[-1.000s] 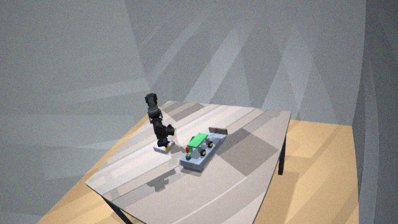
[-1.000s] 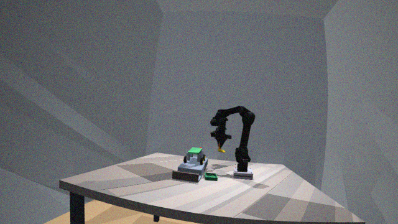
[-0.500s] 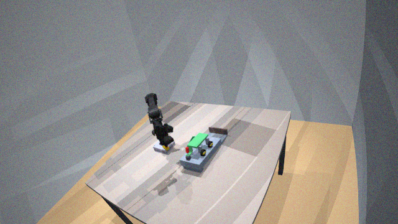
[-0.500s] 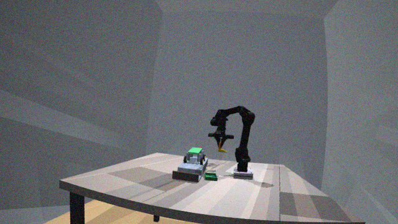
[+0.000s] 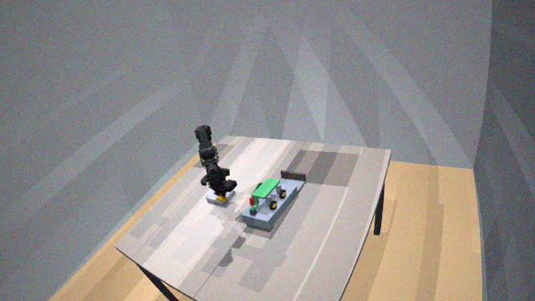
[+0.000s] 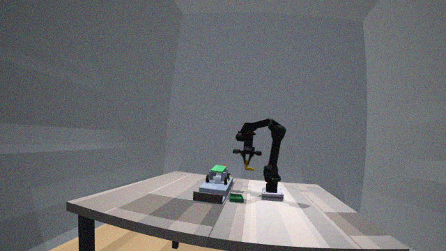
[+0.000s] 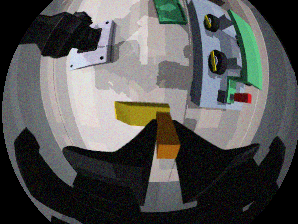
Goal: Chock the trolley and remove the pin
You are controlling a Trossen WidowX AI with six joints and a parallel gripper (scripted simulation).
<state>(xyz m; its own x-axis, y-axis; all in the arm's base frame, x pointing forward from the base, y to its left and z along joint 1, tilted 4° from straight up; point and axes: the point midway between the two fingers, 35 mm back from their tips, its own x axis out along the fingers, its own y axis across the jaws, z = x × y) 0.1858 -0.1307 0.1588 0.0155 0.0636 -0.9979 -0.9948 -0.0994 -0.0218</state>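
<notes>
Now: gripper tip 13 cm short of the red-headed stop pin, 5 cm above it and 4 cm to the right of it. Also, from my gripper tip: yellow chock (2 cm behind, 1 cm below); trolley (15 cm to the left, 14 cm ahead, 6 cm below); dark end wall (41 cm to the left, 14 cm below, 11 cm ahead).
</notes>
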